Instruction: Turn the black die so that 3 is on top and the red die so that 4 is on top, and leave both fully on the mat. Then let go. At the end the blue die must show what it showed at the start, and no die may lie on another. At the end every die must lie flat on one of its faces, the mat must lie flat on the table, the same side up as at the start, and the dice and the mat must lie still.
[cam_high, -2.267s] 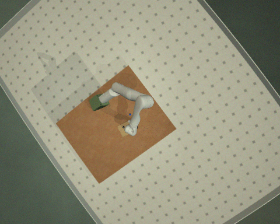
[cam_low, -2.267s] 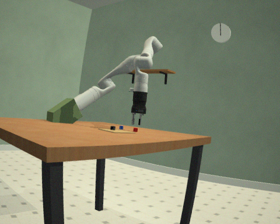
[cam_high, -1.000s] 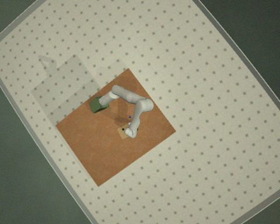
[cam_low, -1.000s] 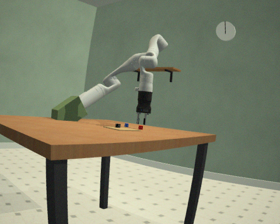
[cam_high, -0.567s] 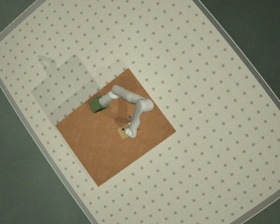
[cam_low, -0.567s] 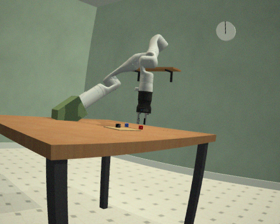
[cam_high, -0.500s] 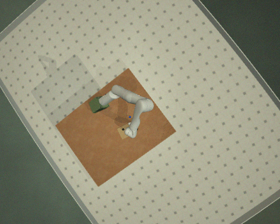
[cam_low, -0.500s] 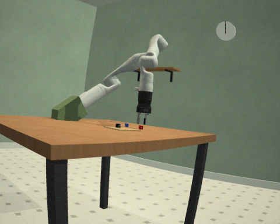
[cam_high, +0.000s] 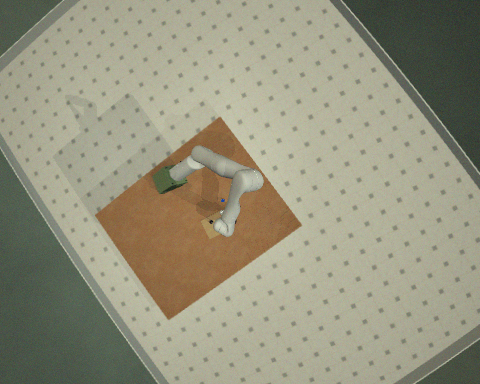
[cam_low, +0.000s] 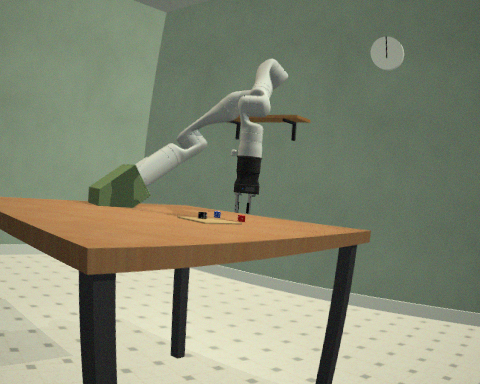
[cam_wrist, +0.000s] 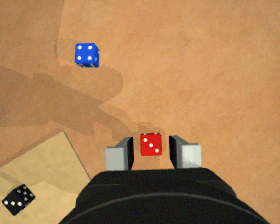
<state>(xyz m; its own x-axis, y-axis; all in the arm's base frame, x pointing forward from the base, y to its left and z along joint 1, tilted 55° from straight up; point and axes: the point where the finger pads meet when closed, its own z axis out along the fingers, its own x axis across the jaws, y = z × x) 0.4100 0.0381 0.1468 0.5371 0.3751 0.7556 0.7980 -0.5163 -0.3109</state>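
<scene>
Right now the red die is 3 cm below my hand. Also, from my hand: tan mat 14 cm to the right, 4 cm below; blue die 11 cm behind, 3 cm below; black die 3 cm behind, 14 cm to the right, 3 cm below.
</scene>
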